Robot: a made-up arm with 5 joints.
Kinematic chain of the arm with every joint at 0, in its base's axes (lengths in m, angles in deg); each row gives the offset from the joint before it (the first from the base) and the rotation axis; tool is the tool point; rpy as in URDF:
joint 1: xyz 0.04 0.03 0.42 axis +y
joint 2: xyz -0.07 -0.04 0 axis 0.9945 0.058 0.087
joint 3: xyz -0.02 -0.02 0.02 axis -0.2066 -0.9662 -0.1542
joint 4: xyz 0.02 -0.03 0 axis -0.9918 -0.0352 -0.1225
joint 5: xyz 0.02 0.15 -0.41 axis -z
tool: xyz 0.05 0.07 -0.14 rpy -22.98 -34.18 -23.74
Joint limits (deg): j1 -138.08..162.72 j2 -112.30..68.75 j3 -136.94..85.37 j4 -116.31..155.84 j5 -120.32..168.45
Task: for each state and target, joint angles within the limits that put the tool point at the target. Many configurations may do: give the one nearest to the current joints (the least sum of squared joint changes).
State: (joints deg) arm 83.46 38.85 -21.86 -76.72 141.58
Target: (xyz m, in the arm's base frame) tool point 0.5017 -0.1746 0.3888
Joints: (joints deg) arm 75.10 68.75 -67.11 -116.31 153.08
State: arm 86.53 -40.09 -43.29 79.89 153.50
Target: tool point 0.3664 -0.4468 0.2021
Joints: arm 118.72 -37.62 -54.48 118.99 147.14
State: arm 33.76 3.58 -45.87 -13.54 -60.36
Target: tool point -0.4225 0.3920 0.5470
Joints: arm 20.61 1.16 -65.71 -22.29 -45.51
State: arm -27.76 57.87 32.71 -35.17 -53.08
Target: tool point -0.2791 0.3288 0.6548
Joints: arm -64.05 68.75 56.59 -54.25 -52.40
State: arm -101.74 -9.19 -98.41 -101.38 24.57
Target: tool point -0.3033 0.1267 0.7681
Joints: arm -86.65 32.72 -79.53 -116.31 13.60
